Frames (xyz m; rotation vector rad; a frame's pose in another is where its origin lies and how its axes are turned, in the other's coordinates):
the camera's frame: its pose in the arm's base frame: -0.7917 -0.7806 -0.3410 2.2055 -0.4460 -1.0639
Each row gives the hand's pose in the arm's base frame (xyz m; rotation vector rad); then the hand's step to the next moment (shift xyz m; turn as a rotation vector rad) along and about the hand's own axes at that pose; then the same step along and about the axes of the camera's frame.
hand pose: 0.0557 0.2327 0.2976 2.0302 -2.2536 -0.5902
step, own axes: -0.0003 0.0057 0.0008 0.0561 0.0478 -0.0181
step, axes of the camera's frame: -0.0045 0.0003 0.0036 -0.0103 0.0555 0.0507
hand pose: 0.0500 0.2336 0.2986 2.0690 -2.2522 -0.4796
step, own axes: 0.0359 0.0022 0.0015 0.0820 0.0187 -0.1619
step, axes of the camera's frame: 0.0191 0.0210 0.0222 -0.0147 0.1789 -0.0327
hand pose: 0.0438 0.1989 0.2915 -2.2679 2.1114 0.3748
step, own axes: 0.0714 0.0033 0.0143 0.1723 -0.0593 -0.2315
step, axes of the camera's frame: 0.0513 0.0318 0.0409 0.0715 0.2724 -0.0866
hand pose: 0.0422 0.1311 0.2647 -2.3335 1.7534 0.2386
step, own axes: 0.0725 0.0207 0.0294 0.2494 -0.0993 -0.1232
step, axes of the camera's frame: 0.0631 0.0152 0.0484 0.1948 0.2125 -0.0642
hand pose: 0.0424 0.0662 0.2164 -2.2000 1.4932 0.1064
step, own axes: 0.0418 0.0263 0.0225 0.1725 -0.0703 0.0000
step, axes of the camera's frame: 0.0413 -0.0035 0.0351 0.1686 0.0690 -0.0386
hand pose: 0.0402 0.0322 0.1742 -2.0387 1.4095 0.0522
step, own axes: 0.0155 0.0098 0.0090 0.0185 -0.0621 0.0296
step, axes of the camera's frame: 0.0163 -0.0046 0.0115 0.0358 -0.0119 -0.0604
